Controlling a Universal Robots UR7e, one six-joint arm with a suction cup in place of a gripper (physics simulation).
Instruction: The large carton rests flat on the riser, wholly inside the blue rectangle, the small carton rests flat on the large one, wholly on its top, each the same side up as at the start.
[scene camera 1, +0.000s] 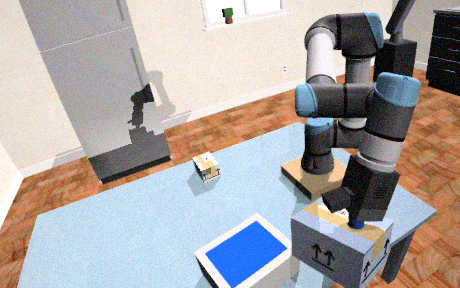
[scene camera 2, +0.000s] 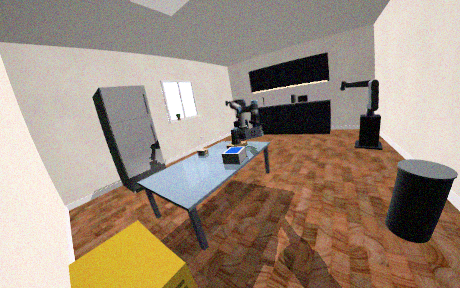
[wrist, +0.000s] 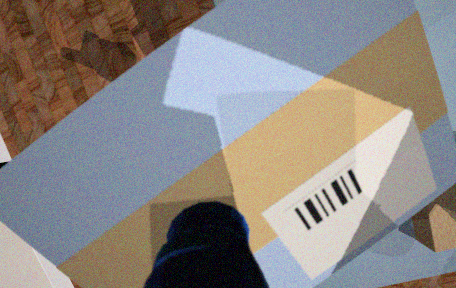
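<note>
The large carton (scene camera 1: 332, 246) (wrist: 141, 128) is grey with a tan tape strip and a barcode label, arrows pointing up. It hangs level from my suction cup (scene camera 1: 356, 224) (wrist: 207, 228), which presses on its top on the tape. It is just to the right of the riser (scene camera 1: 274, 232) (scene camera 2: 230, 159), apart from it and near the table's edge. The blue rectangle (scene camera 1: 246, 251) (scene camera 2: 234, 150) on the riser is bare. The small carton (scene camera 1: 206, 166) (scene camera 2: 203, 152) rests upright on the table (scene camera 1: 143, 228) (scene camera 2: 194, 177), far back left of the riser.
The arm's wooden base plate (scene camera 1: 312, 183) sits behind the large carton. A grey fridge (scene camera 1: 112, 86) (scene camera 2: 126, 128) stands beyond the table's far left. A yellow box (scene camera 2: 129, 257) is on the floor in front. Wooden floor shows past the table's edge.
</note>
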